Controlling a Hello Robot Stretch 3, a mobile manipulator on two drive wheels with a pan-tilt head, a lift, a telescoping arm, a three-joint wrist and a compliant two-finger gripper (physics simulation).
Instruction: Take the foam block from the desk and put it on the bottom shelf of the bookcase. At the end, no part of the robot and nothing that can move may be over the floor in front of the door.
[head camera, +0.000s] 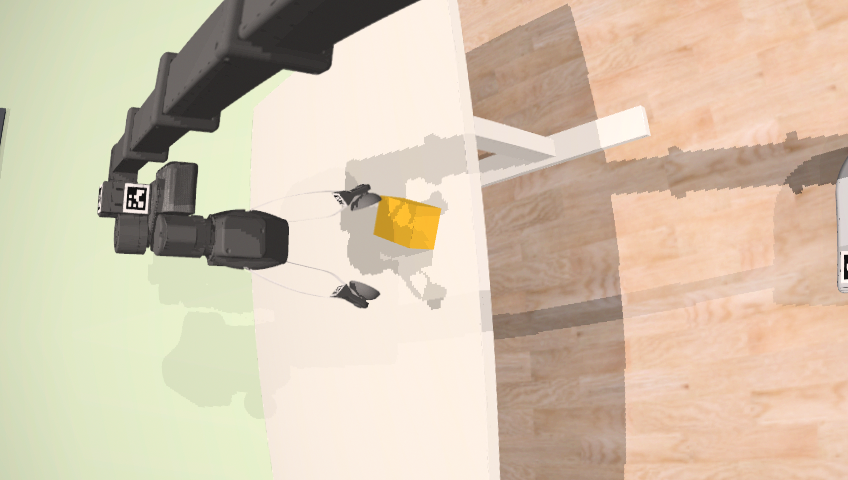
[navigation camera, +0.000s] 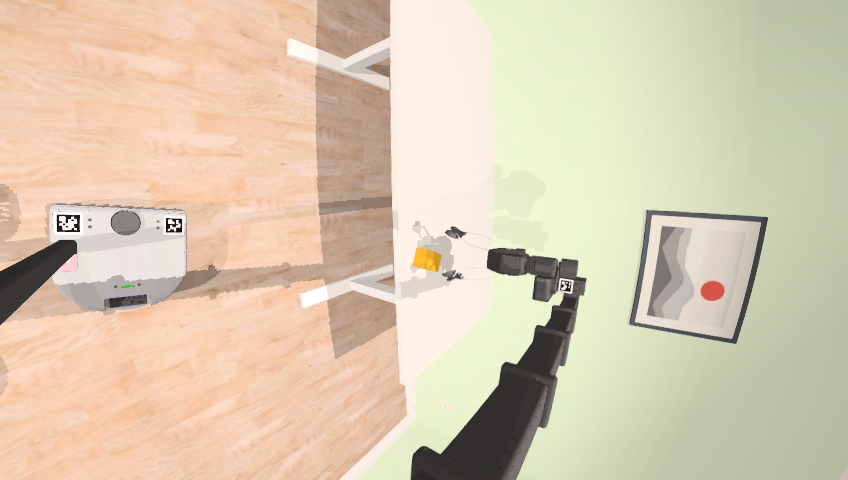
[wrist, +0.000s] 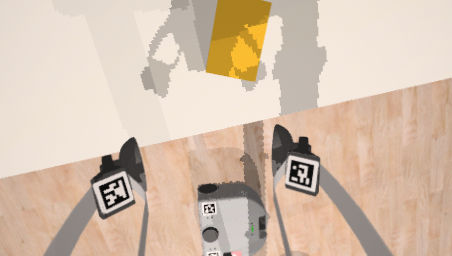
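Seen in the pictures: gripper, fingertip midpoint: (head camera: 377, 246) (navigation camera: 444, 252) (wrist: 208, 149); robot's base at its link origin: (navigation camera: 126, 221) (wrist: 210, 213).
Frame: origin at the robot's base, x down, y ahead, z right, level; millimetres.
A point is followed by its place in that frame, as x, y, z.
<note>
The orange-yellow foam block (head camera: 407, 223) {-765, -61, 712} (navigation camera: 427, 259) {-765, -58, 709} (wrist: 237, 42) {-765, -65, 738} lies on the white desk (head camera: 333, 404) {-720, 268, 988} (navigation camera: 440, 118) {-720, 433, 793} (wrist: 40, 125) {-720, 206, 651}, toward its front edge. My gripper (head camera: 364, 245) {-863, -23, 645} (navigation camera: 454, 253) {-863, -23, 645} (wrist: 208, 149) {-863, -23, 645} is open and empty. It hangs above the desk, its fingers pointing back toward my base and slanting down. In the head view the block shows beyond the fingertips, nearer the upper finger's line than the lower one's. In the wrist view the block is at the top, above the gap between the fingers. The bookcase and the door do not show.
My arm (head camera: 196, 77) {-1218, -87, 317} (navigation camera: 493, 416) {-1193, -84, 180} reaches over the desk's end to the green wall. A framed picture (navigation camera: 669, 267) {-1562, -48, 1427} hangs there. My base (navigation camera: 119, 255) {-159, -94, -17} (wrist: 230, 215) {-160, -92, 85} stands on the wood floor in front of the desk. White desk feet (head camera: 624, 127) (navigation camera: 315, 294) stick out past the front edge.
</note>
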